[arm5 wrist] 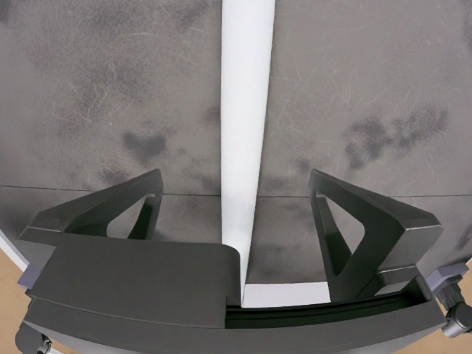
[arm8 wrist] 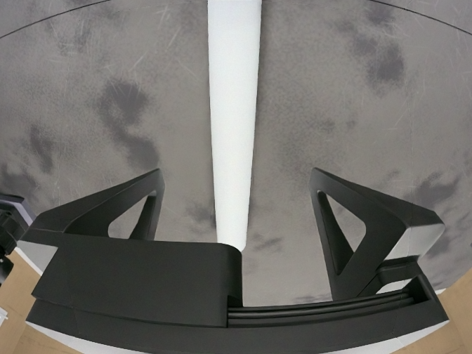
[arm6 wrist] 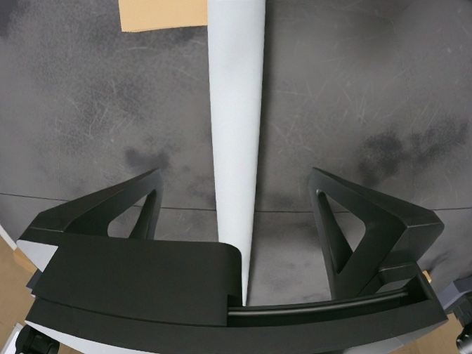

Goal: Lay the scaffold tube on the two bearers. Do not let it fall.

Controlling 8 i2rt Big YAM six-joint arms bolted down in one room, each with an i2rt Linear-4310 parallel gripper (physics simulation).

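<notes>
The scaffold tube (arm5 wrist: 245, 100) (arm6 wrist: 236, 100) (arm8 wrist: 233, 100) is long, white and round. It runs from the top of each view down between open fingers; an end shows near the housing in the arm8 wrist view. My arm5 gripper (arm5 wrist: 236, 171), arm6 gripper (arm6 wrist: 236, 170) and arm8 gripper (arm8 wrist: 236, 170) are open, with a gap between the tube and each finger. A tan block (arm6 wrist: 162, 15), perhaps a bearer, meets the tube's left edge in the arm6 wrist view. A second bearer cannot be made out. The tube's lower part is hidden behind the gripper housings.
A dark, scratched grey surface (arm5 wrist: 350, 75) (arm6 wrist: 350, 65) (arm8 wrist: 320, 75) lies under the tube. A pale strip (arm5 wrist: 287, 294) shows behind the arm5 gripper. Parts of other arms (arm5 wrist: 455, 300) (arm6 wrist: 462, 295) (arm8 wrist: 7, 230) stand at the edges, with tan floor beyond.
</notes>
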